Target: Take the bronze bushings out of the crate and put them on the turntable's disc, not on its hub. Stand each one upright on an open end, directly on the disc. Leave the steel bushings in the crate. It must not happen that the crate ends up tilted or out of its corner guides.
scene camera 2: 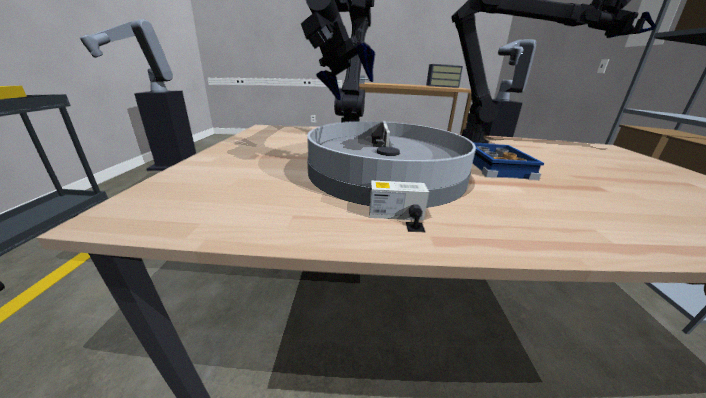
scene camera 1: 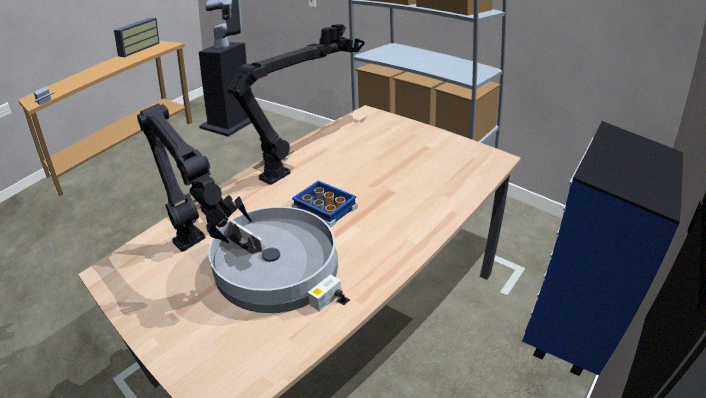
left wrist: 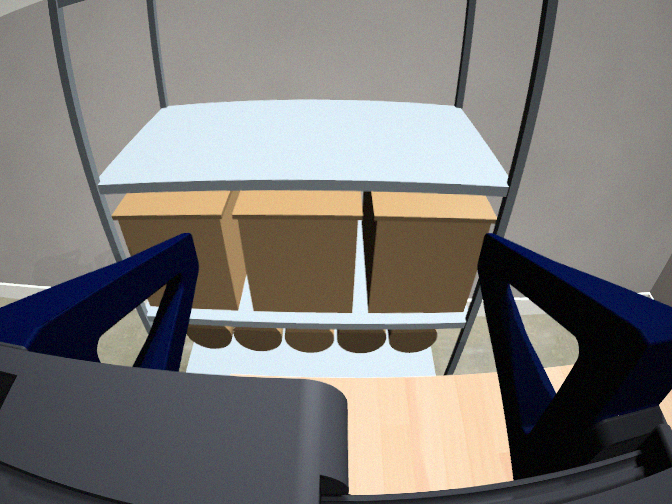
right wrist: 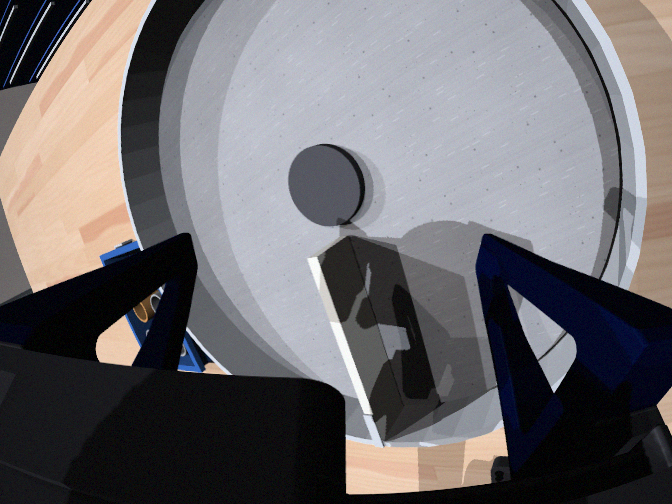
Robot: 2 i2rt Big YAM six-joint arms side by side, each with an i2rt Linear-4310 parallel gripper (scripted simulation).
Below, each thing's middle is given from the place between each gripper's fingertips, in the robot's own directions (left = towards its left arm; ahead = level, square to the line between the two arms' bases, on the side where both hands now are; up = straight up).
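My right hand [scene camera 2: 354, 90] is 460 mm to the right of the blue crate [scene camera 2: 507, 168], 30 mm past it and 180 mm above it. The turntable disc [scene camera 1: 302, 249] is 100 mm to the left of my right hand, 20 mm ahead of it and 160 mm below it. By its middle, the blue crate is nearer to my right hand than to my left hand.
For my left hand [scene camera 2: 642, 29], the blue crate is 26 cm ahead of it, 63 cm to the right of it and 45 cm below it. The turntable disc is 31 cm ahead of my left hand, 99 cm to the right of it and 42 cm below it. Going by their middles, of the things named here the blue crate is the nearest to my left hand.
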